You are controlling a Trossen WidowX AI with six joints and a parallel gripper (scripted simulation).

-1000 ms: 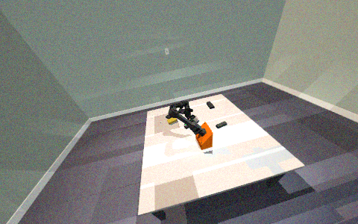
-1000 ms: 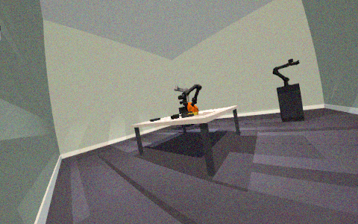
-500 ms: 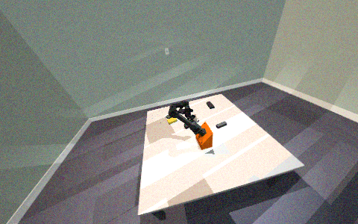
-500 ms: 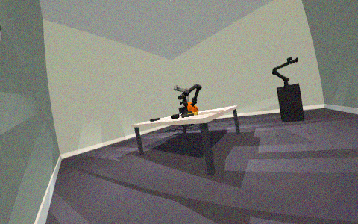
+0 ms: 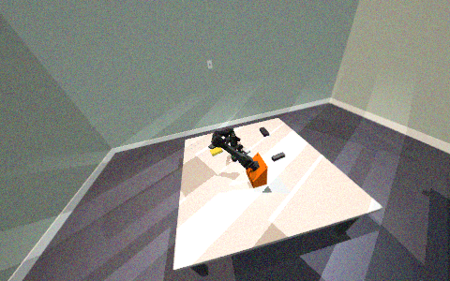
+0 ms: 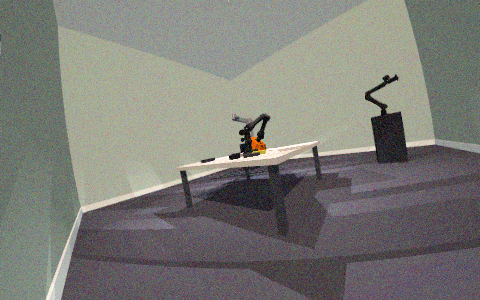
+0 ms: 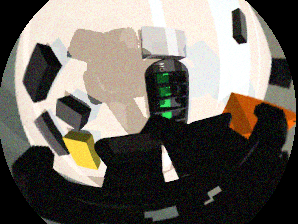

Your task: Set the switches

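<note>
My gripper tip is now 120 mm to the left of the grey box, 50 mm above it and 30 mm short of it. From my gripper tip the other things lie so: yellow block 190 mm to the left, 120 mm ahead, 50 mm below.
</note>
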